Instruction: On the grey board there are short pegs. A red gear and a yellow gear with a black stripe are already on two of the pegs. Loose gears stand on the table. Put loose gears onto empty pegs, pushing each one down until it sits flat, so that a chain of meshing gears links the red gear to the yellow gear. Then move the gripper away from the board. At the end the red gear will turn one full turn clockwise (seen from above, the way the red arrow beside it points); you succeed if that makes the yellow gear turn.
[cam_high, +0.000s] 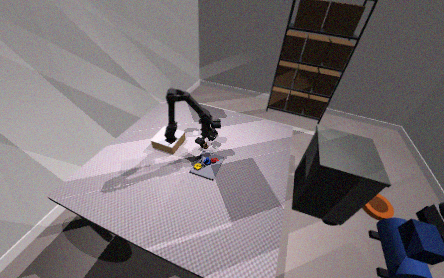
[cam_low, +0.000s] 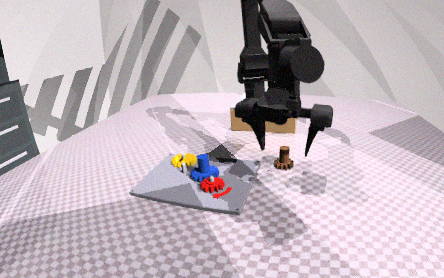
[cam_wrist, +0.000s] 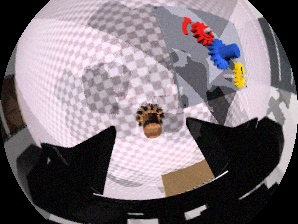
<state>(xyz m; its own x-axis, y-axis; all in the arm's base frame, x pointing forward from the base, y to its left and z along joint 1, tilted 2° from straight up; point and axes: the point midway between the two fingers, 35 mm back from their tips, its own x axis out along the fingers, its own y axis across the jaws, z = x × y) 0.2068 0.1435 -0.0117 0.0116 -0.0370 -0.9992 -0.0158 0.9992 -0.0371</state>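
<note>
Right now my gripper tip is 100 mm short of the blue gear, 120 mm to the left of it and 10 mm above it. The rest, counted from my gripper tip: red gear (130 mm ahead, 90 mm to the right, 10 mm below); brown gear (10 mm below); red arrow (140 mm ahead, 60 mm to the right, 20 mm below).
</note>
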